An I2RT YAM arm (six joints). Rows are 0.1 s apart.
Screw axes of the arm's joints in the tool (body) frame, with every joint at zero. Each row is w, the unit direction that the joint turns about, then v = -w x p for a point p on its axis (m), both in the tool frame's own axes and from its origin. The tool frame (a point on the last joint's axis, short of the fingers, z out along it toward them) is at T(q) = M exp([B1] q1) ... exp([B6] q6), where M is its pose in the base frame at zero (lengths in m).
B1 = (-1, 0, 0, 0, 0.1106, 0)
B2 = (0, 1, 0, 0.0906, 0, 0.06)
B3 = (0, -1, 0, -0.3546, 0, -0.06)
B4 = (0, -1, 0, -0.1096, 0, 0)
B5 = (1, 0, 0, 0, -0.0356, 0)
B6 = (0, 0, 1, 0, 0, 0)
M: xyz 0.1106 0 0.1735 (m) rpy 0 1.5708 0 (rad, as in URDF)
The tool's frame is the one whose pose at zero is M.
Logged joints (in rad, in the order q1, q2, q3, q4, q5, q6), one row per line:
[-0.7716 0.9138 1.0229 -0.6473 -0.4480 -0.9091]
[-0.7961 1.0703 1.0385 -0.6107 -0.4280 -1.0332]
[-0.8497 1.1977 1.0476 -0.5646 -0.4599 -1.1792]
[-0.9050 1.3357 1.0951 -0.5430 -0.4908 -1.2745]
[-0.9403 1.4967 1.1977 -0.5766 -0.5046 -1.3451]
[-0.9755 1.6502 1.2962 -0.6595 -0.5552 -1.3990]
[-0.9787 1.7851 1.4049 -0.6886 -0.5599 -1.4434]
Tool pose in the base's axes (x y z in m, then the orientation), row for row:
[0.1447 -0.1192 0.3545 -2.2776 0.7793 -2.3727]
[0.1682 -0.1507 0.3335 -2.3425 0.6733 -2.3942]
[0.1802 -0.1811 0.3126 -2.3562 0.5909 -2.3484]
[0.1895 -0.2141 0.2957 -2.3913 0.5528 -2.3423]
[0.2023 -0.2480 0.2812 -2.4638 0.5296 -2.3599]
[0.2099 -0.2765 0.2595 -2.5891 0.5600 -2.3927]
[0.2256 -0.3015 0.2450 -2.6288 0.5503 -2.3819]
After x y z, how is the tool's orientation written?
As angles about the fixed x, y, z axes (roll, pitch, yaw), in radians.
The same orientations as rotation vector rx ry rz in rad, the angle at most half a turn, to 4 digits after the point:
[-0.4117 2.0590 -0.5640]
[-0.4964 2.1492 -0.5790]
[-0.6066 2.1819 -0.5943]
[-0.6569 2.2143 -0.5794]
[-0.6897 2.2654 -0.5247]
[-0.6965 2.3079 -0.3813]
[-0.7338 2.3229 -0.3372]

